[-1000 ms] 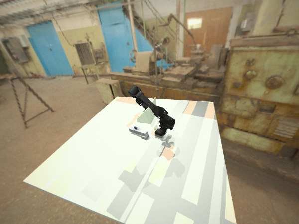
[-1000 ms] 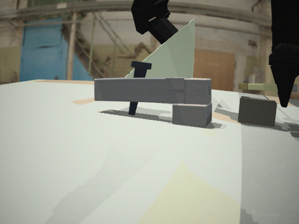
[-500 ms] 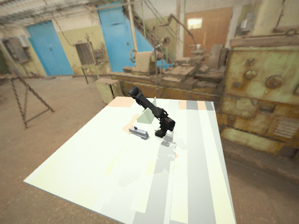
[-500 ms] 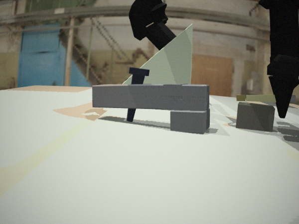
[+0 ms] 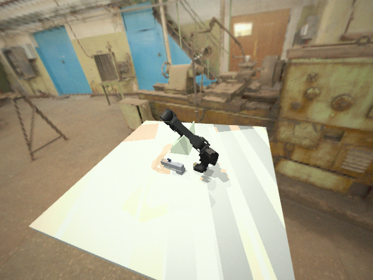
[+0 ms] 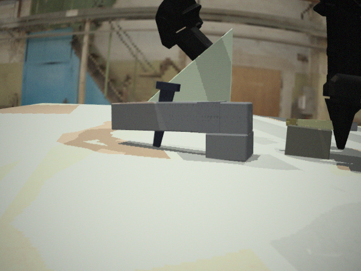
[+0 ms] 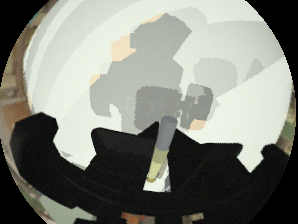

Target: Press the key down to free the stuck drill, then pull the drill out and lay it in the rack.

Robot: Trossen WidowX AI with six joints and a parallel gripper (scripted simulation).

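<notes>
My gripper tip is now 40 mm to the left of the drill, 30 mm below it and 10 mm past it. Round my gripper tip: grey housing bar (230 mm to the right, 20 mm ahead, 20 mm above); key (260 mm to the right, 40 mm above, 10 mm ahead); grey-brown block (50 mm to the right, 20 mm behind).
</notes>
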